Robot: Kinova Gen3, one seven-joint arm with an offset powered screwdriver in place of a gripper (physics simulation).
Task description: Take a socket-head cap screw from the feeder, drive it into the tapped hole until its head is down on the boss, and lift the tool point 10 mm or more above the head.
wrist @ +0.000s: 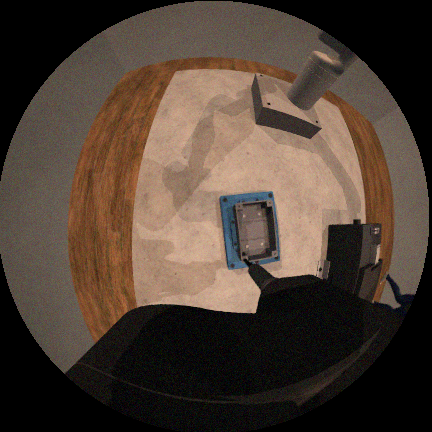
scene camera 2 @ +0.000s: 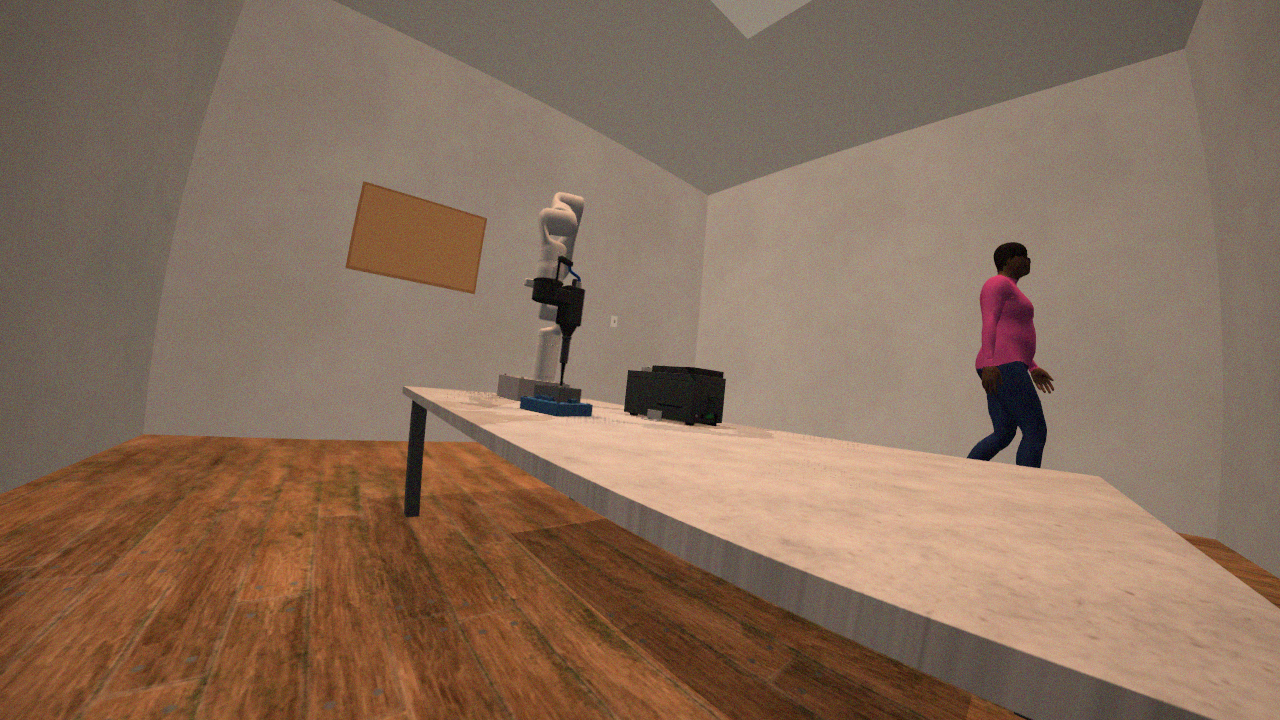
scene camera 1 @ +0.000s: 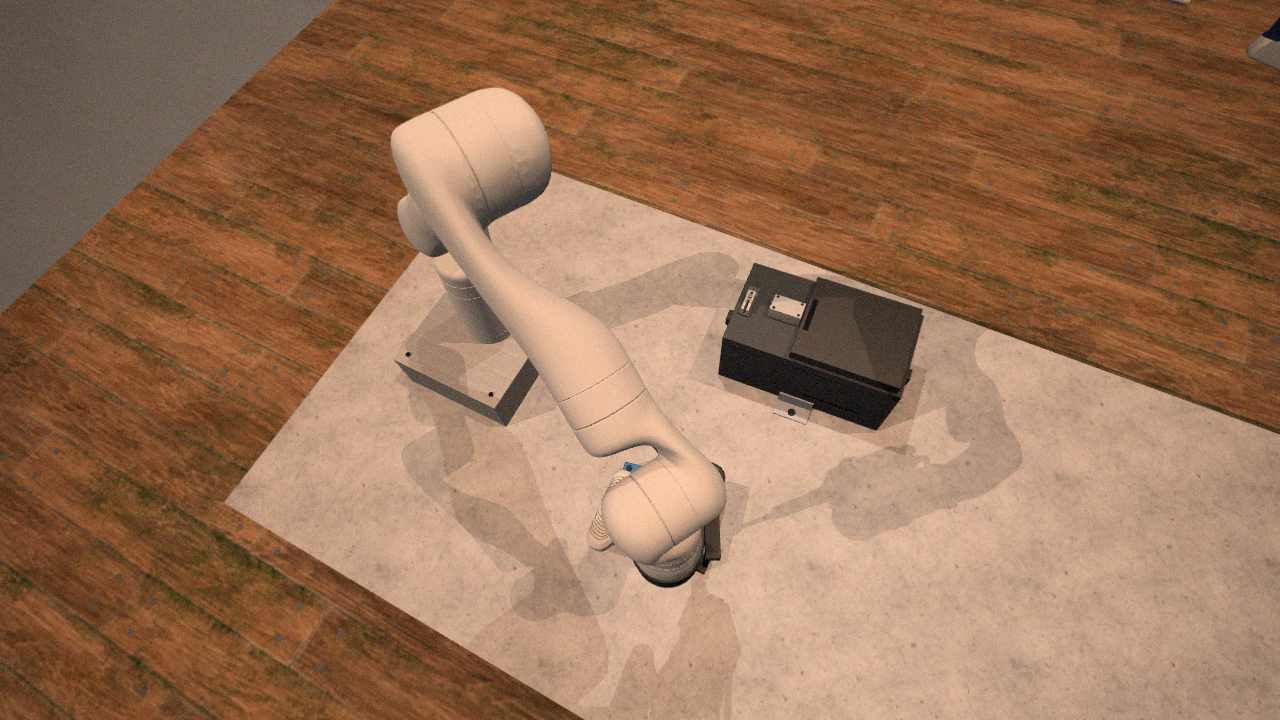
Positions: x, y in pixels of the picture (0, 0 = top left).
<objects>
A black screw feeder (scene camera 1: 759, 334) is 1.05 m from the lens. A dark lid (scene camera 1: 866, 337) is 1.05 m from the lens.
</objects>
